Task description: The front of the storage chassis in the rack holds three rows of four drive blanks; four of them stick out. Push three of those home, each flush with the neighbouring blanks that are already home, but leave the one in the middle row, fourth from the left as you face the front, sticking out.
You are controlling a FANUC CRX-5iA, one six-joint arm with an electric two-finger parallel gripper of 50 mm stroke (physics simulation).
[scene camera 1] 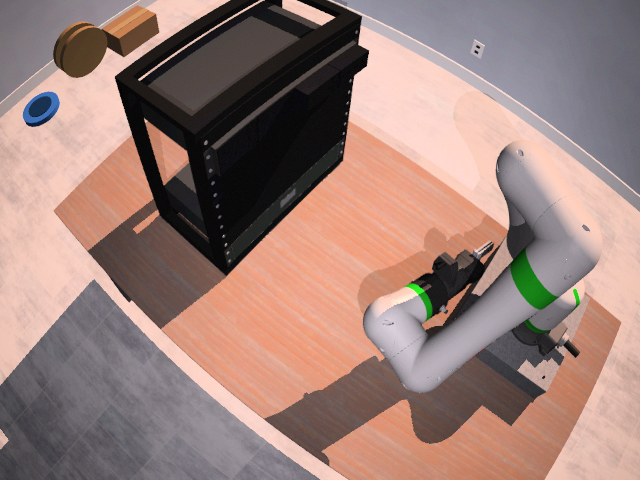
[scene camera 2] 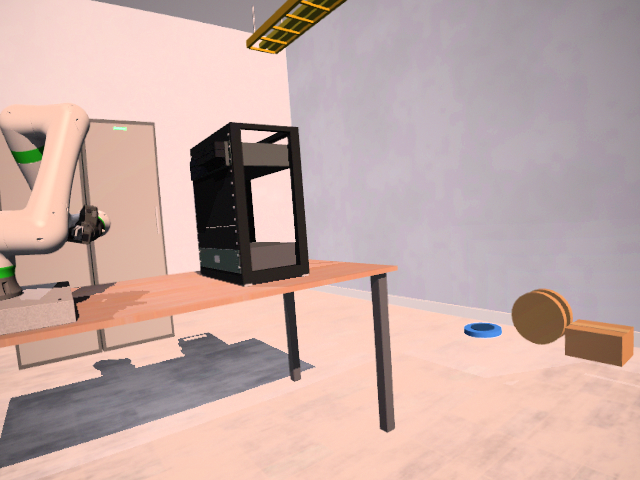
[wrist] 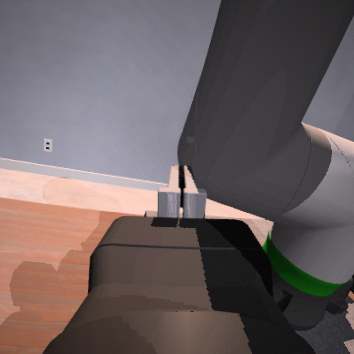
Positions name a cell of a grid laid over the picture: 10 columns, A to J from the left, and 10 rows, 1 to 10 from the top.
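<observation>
A black rack is out of frame in the wrist view, but you do get that rack in scene camera 1 (E3), and it's there in scene camera 2 (D4) too.
</observation>
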